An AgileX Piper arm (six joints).
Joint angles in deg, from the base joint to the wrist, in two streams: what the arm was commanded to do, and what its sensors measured. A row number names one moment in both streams.
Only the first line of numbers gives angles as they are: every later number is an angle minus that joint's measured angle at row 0.
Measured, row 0:
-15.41, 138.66, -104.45, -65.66, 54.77, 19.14
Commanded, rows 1 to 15:
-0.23, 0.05, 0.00, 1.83, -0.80, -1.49
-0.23, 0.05, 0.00, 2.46, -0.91, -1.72
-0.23, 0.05, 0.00, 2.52, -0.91, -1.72
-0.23, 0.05, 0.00, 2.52, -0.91, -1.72
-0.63, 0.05, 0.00, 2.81, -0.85, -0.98
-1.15, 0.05, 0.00, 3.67, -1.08, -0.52
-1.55, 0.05, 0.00, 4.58, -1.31, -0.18
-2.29, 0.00, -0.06, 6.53, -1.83, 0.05
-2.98, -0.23, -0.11, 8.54, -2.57, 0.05
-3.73, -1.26, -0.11, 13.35, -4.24, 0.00
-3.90, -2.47, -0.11, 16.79, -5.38, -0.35
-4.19, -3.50, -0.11, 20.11, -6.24, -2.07
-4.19, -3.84, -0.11, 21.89, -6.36, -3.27
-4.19, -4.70, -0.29, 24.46, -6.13, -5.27
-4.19, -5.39, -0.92, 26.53, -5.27, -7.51
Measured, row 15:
-4.01, -3.84, -0.17, 23.09, -5.90, -4.19
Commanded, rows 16 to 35:
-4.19, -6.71, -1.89, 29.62, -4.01, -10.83
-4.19, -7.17, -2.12, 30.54, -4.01, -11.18
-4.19, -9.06, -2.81, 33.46, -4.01, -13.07
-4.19, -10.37, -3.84, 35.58, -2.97, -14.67
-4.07, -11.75, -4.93, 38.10, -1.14, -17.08
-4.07, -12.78, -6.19, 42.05, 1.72, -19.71
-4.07, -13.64, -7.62, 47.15, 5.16, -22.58
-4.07, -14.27, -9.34, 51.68, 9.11, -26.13
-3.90, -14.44, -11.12, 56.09, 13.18, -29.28
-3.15, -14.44, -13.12, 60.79, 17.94, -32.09
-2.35, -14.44, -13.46, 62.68, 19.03, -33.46
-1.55, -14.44, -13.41, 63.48, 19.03, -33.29
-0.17, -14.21, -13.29, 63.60, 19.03, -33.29
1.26, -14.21, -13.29, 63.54, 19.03, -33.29
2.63, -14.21, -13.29, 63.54, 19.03, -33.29
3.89, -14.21, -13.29, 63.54, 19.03, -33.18
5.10, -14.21, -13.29, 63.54, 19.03, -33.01
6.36, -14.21, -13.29, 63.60, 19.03, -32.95
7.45, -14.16, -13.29, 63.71, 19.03, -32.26
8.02, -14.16, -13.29, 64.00, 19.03, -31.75
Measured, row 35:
6.70, -13.98, -13.18, 63.37, 14.50, -32.72
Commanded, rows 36 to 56:
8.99, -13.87, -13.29, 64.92, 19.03, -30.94
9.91, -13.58, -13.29, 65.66, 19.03, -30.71
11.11, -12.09, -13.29, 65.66, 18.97, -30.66
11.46, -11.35, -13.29, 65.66, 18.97, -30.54
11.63, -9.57, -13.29, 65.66, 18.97, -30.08
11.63, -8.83, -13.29, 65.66, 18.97, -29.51
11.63, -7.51, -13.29, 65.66, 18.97, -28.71
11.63, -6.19, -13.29, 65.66, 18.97, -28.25
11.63, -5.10, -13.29, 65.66, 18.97, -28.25
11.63, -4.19, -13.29, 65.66, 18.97, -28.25
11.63, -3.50, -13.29, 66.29, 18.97, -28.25
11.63, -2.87, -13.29, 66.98, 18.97, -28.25
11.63, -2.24, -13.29, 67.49, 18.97, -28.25
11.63, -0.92, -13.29, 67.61, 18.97, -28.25
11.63, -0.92, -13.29, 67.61, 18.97, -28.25
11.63, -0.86, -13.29, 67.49, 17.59, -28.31
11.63, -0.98, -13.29, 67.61, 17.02, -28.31
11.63, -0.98, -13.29, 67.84, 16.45, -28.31
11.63, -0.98, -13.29, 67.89, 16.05, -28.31
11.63, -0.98, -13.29, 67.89, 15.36, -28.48
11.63, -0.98, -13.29, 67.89, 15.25, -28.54
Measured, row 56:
11.46, -0.81, -13.18, 66.40, 14.96, -28.31
